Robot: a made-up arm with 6 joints.
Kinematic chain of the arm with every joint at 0, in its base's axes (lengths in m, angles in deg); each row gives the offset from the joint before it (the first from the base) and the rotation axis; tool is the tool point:
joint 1: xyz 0 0 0.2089 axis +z
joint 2: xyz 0 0 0 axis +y
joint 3: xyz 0 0 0.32 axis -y
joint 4: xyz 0 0 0 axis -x
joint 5: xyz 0.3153 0 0 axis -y
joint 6: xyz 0 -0.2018 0 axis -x
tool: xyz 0 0 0
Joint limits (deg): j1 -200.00..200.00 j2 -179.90..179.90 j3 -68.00..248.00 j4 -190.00..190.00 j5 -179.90..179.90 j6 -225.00..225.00
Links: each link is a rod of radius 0.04 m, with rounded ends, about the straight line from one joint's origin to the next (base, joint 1, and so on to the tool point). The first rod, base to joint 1, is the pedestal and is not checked.
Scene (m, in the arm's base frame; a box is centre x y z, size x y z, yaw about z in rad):
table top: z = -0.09
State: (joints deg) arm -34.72 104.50 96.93 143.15 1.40 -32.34
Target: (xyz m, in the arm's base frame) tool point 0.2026 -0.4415 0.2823
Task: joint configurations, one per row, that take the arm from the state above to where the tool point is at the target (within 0.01 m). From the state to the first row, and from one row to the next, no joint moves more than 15 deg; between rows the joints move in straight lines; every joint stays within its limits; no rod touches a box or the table.
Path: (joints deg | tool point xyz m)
1: -45.13 110.87 110.37 136.71 1.40 -32.34 | 0.5383 -0.3326 0.2305
2: -55.54 117.24 123.81 130.27 1.40 -32.34 | 0.4358 -0.4045 0.2515
3: -65.95 123.62 137.24 123.82 1.40 -32.34 | 0.3200 -0.4413 0.2689
4: -76.37 129.99 150.68 117.38 1.40 -32.34 | 0.2026 -0.4415 0.2823

